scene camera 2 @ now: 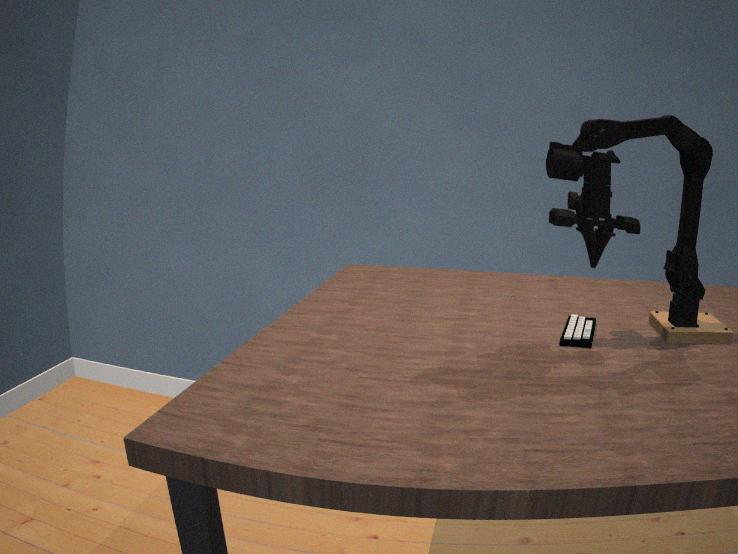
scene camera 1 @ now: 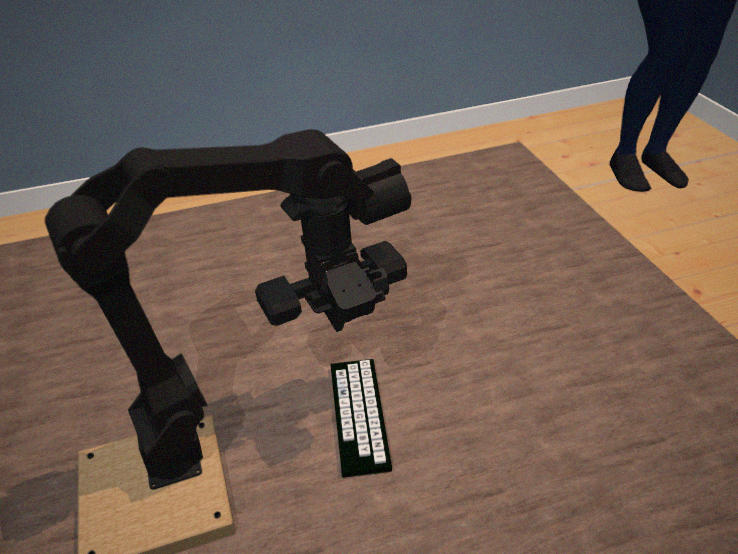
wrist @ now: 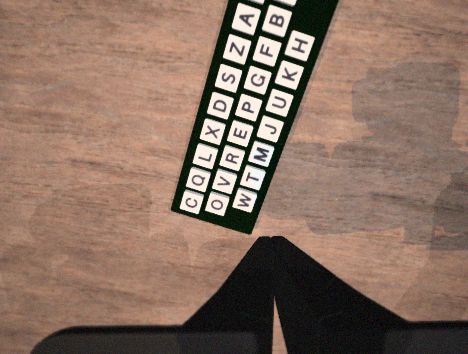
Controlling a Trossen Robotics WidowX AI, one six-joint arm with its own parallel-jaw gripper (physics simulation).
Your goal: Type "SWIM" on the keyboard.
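Pixels of known places: gripper, between the fingertips: (scene camera 2: 593, 267) (scene camera 1: 337, 329) (wrist: 270, 248); arm's base, origin of its link: (scene camera 2: 683, 323) (scene camera 1: 173, 462).
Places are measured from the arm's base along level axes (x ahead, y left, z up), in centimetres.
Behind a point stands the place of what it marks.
Note:
The dark green keyboard (scene camera 1: 361, 417) {y -1.4, x 25.3, z -0.8 cm} (scene camera 2: 577, 343) {y 9.9, x 27.4, z -1.7 cm} (wrist: 252, 226) {y 9.7, x 24.5, z -1.3 cm} lies flat on the table, with white letter keys in three rows. In the wrist view the S key (wrist: 228, 78) {y -1.1, x 27.1, z -0.8 cm} is in the left row. The W key (wrist: 244, 201) {y 7.5, x 25.3, z -0.8 cm} and the M key (wrist: 261, 155) {y 3.9, x 24.4, z -0.8 cm} are in the right row; the M key looks slightly bluish. The I key (scene camera 1: 379, 456) {y -8.4, x 25.4, z -0.8 cm} is at the near end in scene camera 1 and is outside the wrist view. My gripper (scene camera 1: 339, 327) {y 4.2, x 24.5, z 11.3 cm} (scene camera 2: 593, 265) {y 4.2, x 24.5, z 11.3 cm} (wrist: 270, 248) {y 4.2, x 24.5, z 11.3 cm} is shut and empty, pointing down, well above the table and touching no key. In the wrist view its tips appear just beyond the keyboard's W end.
The brown table (scene camera 1: 536, 357) {y 1.1, x 54.6, z -2.6 cm} (scene camera 2: 357, 387) {y 33.9, x 63.0, z -2.6 cm} carries the arm's wooden base (scene camera 1: 160, 518) {y -7.6, x -2.5, z 0.0 cm} (scene camera 2: 697, 335) {y 6.4, x -1.7, z -0.9 cm}, left of the keyboard in scene camera 1. A person's legs (scene camera 1: 673, 89) stand on the floor beyond the table. Arm shadows fall around the keyboard.

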